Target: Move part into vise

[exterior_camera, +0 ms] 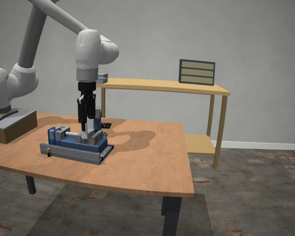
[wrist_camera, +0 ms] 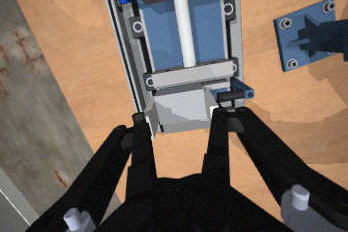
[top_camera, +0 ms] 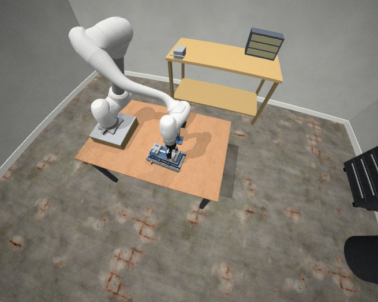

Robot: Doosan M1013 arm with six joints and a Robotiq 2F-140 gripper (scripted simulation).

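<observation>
Right now my hand is 30 mm above the part. Also, from my hand: work stop (70 mm to the left, 30 mm below); then moving jaw (30 mm behind, 20 mm to the left, 40 mm below); then fixed jaw (30 mm ahead, 20 mm to the left, 40 mm below).
</observation>
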